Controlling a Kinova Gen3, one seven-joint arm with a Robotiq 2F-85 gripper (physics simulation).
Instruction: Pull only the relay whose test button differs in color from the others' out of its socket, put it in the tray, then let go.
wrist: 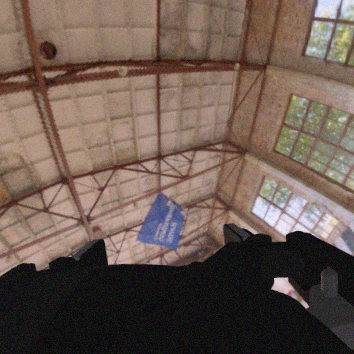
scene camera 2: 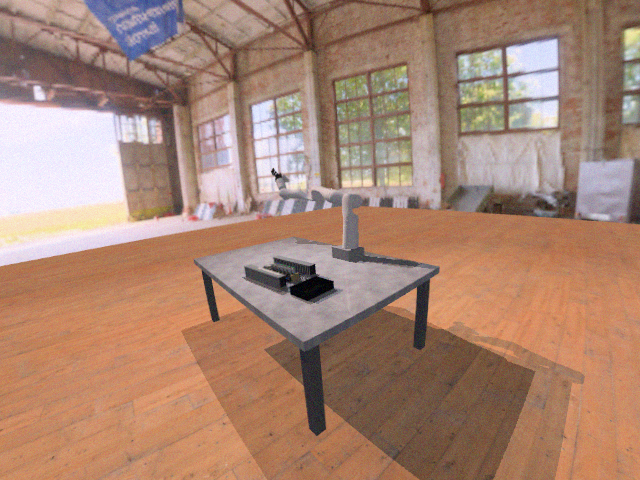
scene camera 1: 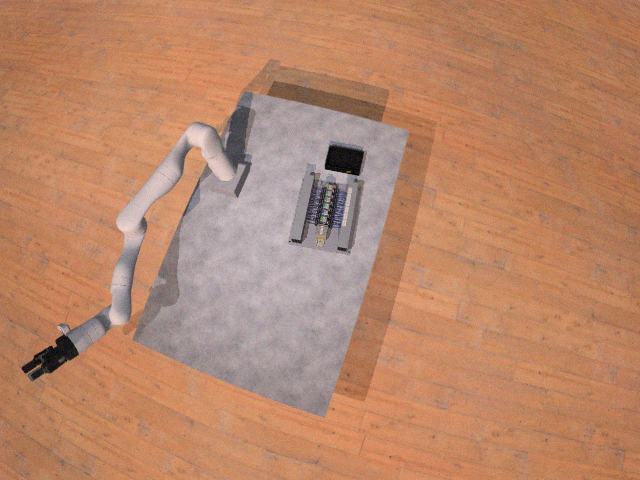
Labels:
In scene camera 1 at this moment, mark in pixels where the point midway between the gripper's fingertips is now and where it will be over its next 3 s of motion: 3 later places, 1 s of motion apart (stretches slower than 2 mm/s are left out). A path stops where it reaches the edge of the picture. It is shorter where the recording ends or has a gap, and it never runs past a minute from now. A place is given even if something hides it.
My gripper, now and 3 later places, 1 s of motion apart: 26,374; 17,301; 107,244; 114,259

